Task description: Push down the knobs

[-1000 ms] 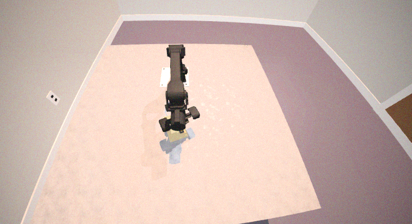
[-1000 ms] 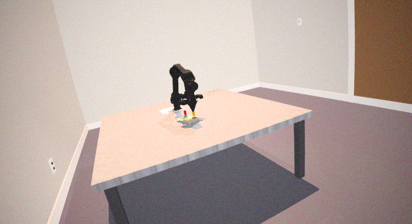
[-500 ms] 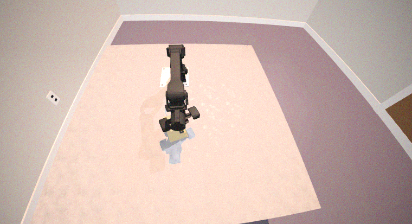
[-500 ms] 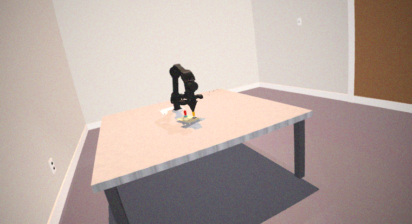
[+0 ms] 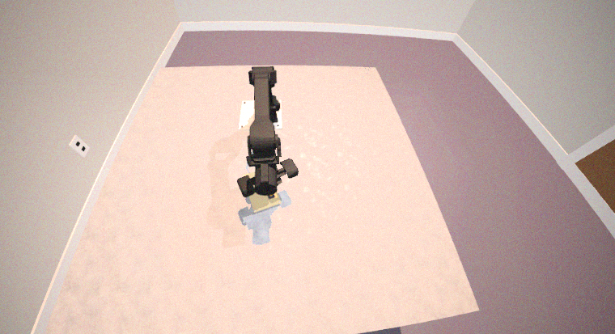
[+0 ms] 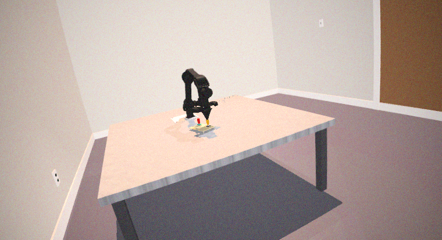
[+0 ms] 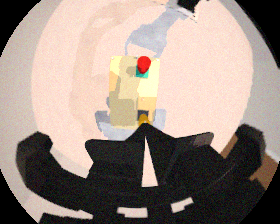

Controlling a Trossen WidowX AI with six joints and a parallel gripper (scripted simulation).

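My gripper tip is now 10 mm above the orange knob. Also, from my gripper tip: red knob: 80 mm behind, 30 mm to the right, 20 mm below.
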